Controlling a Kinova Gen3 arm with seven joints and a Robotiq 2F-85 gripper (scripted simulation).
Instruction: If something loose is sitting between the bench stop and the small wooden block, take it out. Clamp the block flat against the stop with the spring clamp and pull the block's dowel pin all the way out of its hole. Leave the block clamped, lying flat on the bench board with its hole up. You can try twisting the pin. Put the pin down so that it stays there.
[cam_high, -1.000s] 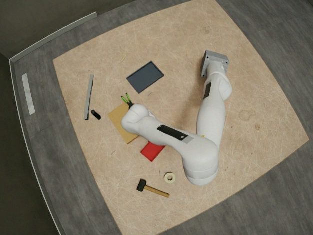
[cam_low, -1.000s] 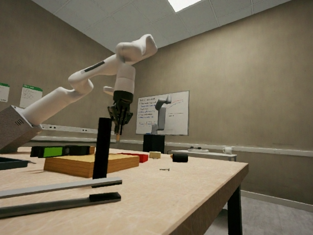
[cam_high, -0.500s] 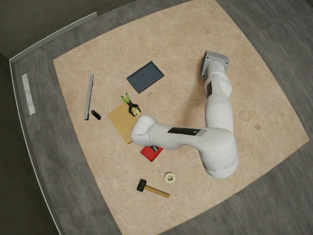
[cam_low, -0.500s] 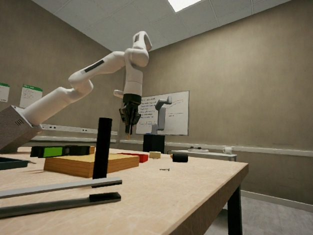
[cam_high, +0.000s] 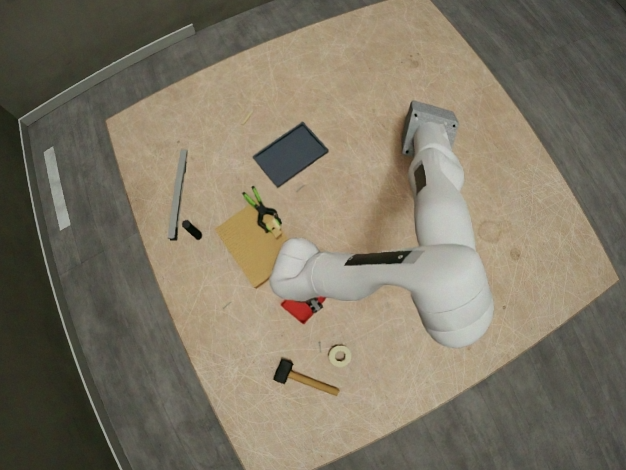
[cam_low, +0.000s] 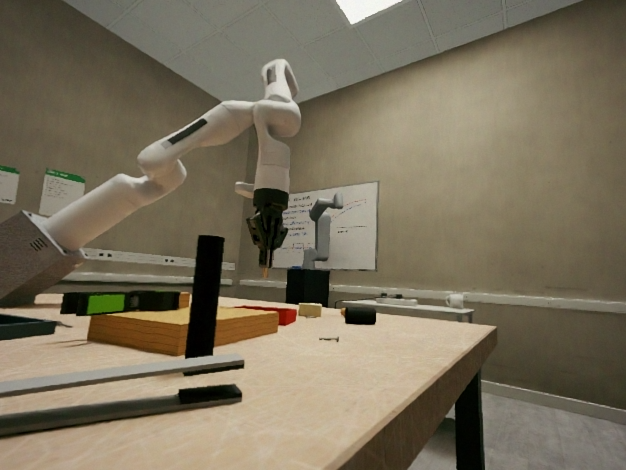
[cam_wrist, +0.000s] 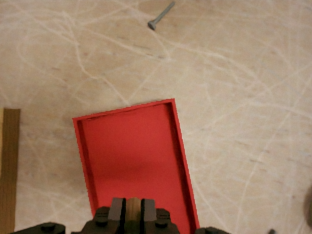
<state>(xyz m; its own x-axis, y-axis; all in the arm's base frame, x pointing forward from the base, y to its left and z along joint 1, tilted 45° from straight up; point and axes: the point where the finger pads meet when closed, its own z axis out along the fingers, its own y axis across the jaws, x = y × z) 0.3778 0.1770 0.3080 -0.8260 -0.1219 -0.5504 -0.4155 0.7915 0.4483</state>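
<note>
Right now my hand is 20 mm above the dowel pin. From my hand the other things lie so: wooden bench board 110 mm ahead, 170 mm to the right, 100 mm below; small wooden block 50 mm ahead, 190 mm to the right, 80 mm below; red block 120 mm below.
</note>
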